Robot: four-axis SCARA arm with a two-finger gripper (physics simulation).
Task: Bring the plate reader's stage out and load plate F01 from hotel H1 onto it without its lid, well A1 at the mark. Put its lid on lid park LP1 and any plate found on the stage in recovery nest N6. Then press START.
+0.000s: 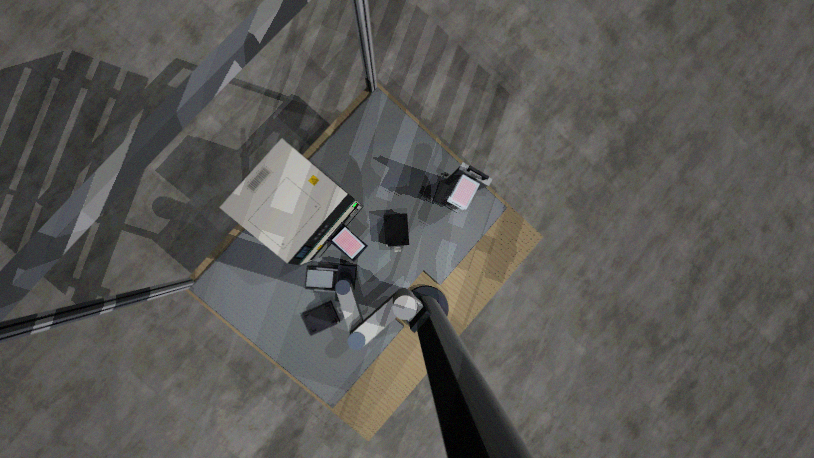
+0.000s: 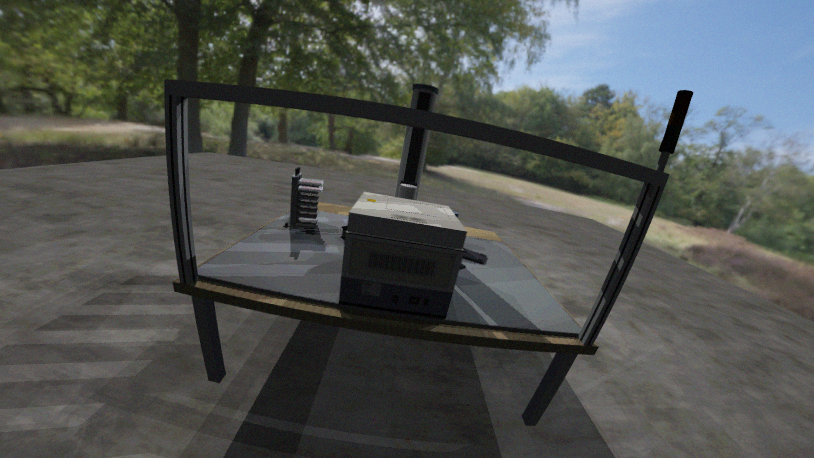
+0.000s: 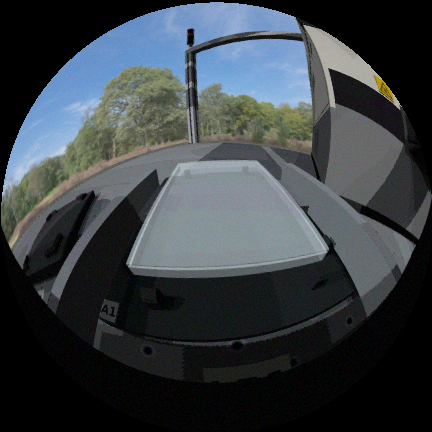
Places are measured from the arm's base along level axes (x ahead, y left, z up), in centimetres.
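Pixels of known places: gripper, between the fingertips: [image 1: 316, 278] [image 3: 220, 173].
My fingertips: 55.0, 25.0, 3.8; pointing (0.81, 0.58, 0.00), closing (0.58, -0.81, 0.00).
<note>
For each thing: its middle in the pictures, then the offset to it from my fingertips, as dx, dy, dz. "spot": a spot on its surface instead.
- clear lid, middle of its body: [image 3: 222, 189] [image 1: 320, 278] -1.5, -1.1, -0.6
- dark lid park LP1, middle of its body: [image 3: 223, 205] [image 1: 321, 278] -2.0, -1.4, -1.5
- plate reader, middle of its body: [image 3: 379, 129] [image 2: 400, 247] [image 1: 301, 205] +25.6, -25.9, +12.7
- Hotel H1, middle of its body: [image 1: 462, 187] [image 2: 303, 196] -24.1, -82.4, +12.9
- dark nest, middle of its body: [image 3: 52, 229] [image 2: 471, 254] [image 1: 320, 318] -15.8, +14.8, -1.6
- black box-like object, middle of its body: [image 1: 396, 229] -14.2, -46.5, +1.0
- signal tower, a spot on its surface: [image 2: 677, 122] spot: +48.9, +44.4, +72.6
My gripper [image 1: 322, 278] [image 3: 220, 173] is shut on a clear lid [image 1: 317, 279] [image 3: 225, 235], one finger along each long side. The lid is level and low over the dark lid park LP1 [image 3: 240, 312], marked A1; whether it touches cannot be told. A plate with pink wells and no lid visible [image 1: 348, 242] lies on the stage, which is out in front of the plate reader [image 1: 284, 199] [image 2: 404, 256] [image 3: 365, 135]. Its label and A1 corner are too small to read. Hotel H1 [image 1: 477, 172] [image 2: 295, 202] holds several plates. A dark nest [image 1: 320, 317] [image 3: 57, 242], seemingly N6, shows no plate.
A black box-like object [image 1: 396, 229] stands between the reader and the hotel. The arm's column [image 2: 418, 148] rises at the table's edge. A dark frame [image 2: 318, 108] [image 3: 240, 36] spans the side behind the reader, with a signal tower [image 2: 677, 122] [image 3: 190, 37] on one post.
</note>
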